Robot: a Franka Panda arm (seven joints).
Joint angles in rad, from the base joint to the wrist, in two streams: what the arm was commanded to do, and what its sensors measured. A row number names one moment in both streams.
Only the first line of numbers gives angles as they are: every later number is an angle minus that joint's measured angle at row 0.
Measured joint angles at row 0:
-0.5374, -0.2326, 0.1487, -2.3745, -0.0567, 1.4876, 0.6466
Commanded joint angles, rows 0 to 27:
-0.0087, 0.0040, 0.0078, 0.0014, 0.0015, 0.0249, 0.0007
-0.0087, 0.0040, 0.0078, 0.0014, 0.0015, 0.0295, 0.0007
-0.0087, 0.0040, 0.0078, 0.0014, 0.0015, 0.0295, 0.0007
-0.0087, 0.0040, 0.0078, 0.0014, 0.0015, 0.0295, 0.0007
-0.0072, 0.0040, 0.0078, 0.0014, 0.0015, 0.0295, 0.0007
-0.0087, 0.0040, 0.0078, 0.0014, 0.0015, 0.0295, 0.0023
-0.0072, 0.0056, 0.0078, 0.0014, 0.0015, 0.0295, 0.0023
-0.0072, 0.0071, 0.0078, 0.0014, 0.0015, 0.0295, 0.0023
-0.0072, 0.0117, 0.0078, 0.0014, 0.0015, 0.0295, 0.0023
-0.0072, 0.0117, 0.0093, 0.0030, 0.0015, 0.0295, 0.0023
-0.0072, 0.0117, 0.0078, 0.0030, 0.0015, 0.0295, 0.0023
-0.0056, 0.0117, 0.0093, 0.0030, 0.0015, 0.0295, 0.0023
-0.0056, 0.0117, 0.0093, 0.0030, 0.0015, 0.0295, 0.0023
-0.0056, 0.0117, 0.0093, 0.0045, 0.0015, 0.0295, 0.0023
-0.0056, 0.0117, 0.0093, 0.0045, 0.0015, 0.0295, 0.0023
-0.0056, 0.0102, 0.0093, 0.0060, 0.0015, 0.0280, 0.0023
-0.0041, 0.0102, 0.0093, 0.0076, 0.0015, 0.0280, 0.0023
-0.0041, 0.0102, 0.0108, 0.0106, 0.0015, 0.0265, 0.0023
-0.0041, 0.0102, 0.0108, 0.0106, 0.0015, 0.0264, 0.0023
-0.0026, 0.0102, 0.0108, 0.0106, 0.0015, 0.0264, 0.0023
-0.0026, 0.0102, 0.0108, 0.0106, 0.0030, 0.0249, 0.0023
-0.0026, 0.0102, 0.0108, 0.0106, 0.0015, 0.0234, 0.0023
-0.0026, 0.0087, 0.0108, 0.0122, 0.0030, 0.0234, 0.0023
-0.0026, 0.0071, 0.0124, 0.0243, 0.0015, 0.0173, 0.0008
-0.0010, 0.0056, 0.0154, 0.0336, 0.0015, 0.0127, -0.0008
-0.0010, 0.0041, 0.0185, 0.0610, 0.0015, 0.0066, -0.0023
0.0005, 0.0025, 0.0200, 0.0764, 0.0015, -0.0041, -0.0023
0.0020, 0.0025, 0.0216, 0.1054, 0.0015, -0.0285, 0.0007
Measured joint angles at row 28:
0.0010, 0.0036, 0.0062, 0.0263, 0.0001, 0.0037, -0.0003
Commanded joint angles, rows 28 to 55:
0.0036, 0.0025, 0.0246, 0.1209, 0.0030, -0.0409, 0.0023
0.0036, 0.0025, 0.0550, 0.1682, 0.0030, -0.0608, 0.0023
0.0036, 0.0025, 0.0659, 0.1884, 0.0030, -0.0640, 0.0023
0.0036, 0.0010, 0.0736, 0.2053, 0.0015, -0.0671, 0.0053
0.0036, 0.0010, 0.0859, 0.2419, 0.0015, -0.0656, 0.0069
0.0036, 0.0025, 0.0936, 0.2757, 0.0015, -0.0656, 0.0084
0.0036, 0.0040, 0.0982, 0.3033, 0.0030, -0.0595, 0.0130
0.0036, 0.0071, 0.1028, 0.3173, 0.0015, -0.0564, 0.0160
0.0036, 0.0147, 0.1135, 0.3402, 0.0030, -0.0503, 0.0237
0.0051, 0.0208, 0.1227, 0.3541, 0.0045, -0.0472, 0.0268
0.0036, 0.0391, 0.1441, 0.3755, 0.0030, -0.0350, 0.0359
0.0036, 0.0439, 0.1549, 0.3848, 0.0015, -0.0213, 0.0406
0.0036, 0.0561, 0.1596, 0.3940, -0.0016, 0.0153, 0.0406
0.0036, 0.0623, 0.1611, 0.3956, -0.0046, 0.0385, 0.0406
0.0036, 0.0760, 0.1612, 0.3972, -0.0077, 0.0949, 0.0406
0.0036, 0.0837, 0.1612, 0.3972, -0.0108, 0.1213, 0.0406
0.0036, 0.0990, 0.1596, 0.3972, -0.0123, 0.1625, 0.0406
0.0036, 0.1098, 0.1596, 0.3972, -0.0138, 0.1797, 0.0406
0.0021, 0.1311, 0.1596, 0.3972, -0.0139, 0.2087, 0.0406
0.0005, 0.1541, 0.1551, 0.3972, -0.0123, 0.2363, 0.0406
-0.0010, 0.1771, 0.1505, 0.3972, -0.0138, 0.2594, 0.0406
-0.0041, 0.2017, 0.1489, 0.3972, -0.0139, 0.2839, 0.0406
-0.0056, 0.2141, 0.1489, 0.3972, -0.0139, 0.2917, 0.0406
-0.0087, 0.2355, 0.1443, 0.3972, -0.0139, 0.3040, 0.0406
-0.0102, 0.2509, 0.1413, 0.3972, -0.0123, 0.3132, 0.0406
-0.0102, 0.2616, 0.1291, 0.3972, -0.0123, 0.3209, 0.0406
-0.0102, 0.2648, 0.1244, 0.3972, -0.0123, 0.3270, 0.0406
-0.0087, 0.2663, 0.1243, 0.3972, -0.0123, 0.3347, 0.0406
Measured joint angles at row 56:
-0.0055, 0.2385, 0.1317, 0.3717, -0.0006, 0.3159, 0.0222
